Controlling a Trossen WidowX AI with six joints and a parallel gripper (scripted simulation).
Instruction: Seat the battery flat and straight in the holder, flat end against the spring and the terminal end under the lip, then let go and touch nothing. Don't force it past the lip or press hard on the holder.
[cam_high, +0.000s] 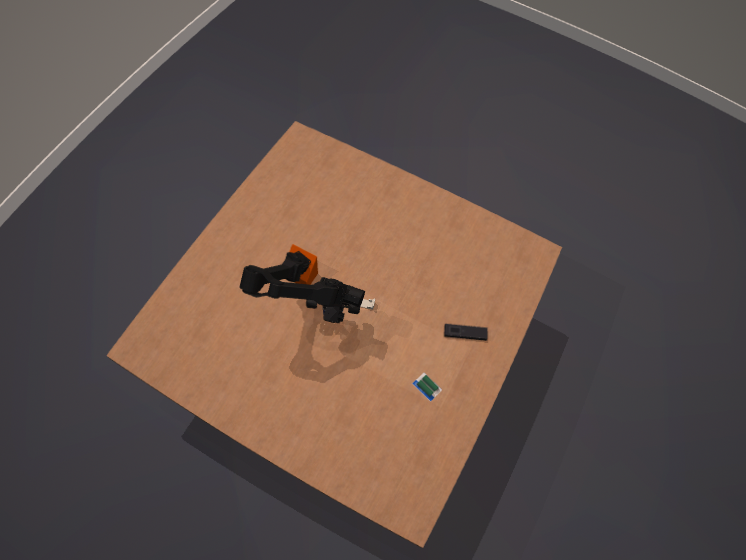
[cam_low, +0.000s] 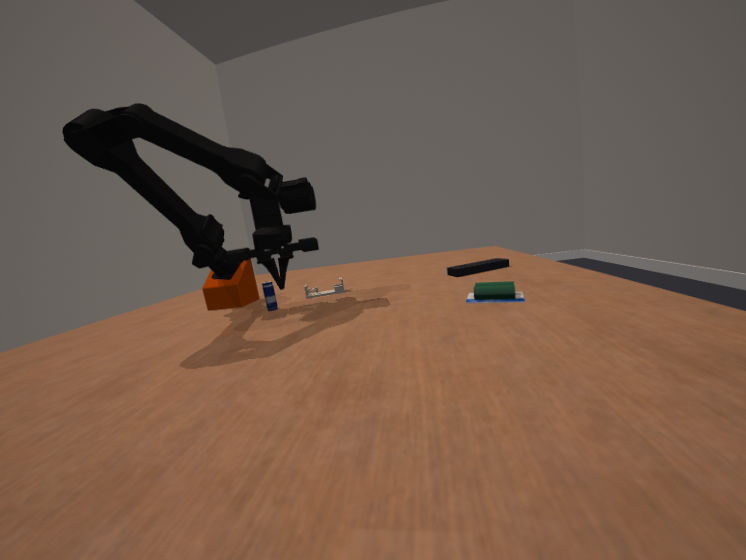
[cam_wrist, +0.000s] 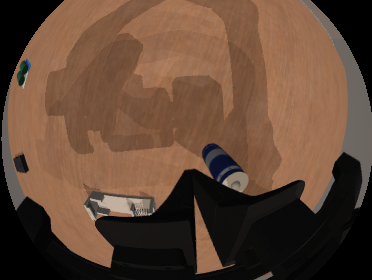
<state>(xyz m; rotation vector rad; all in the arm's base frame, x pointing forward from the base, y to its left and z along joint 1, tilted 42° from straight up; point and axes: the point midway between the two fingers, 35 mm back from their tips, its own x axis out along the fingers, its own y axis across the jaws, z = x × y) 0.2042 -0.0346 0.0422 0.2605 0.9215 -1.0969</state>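
Now: the battery 3 cm behind my gripper tip, 1 cm to the right of it and 1 cm below it. From my gripper tip the other things lie so: black bar: 42 cm ahead, 25 cm to the left, 3 cm below; white card: 43 cm ahead, 3 cm below, 1 cm to the right.
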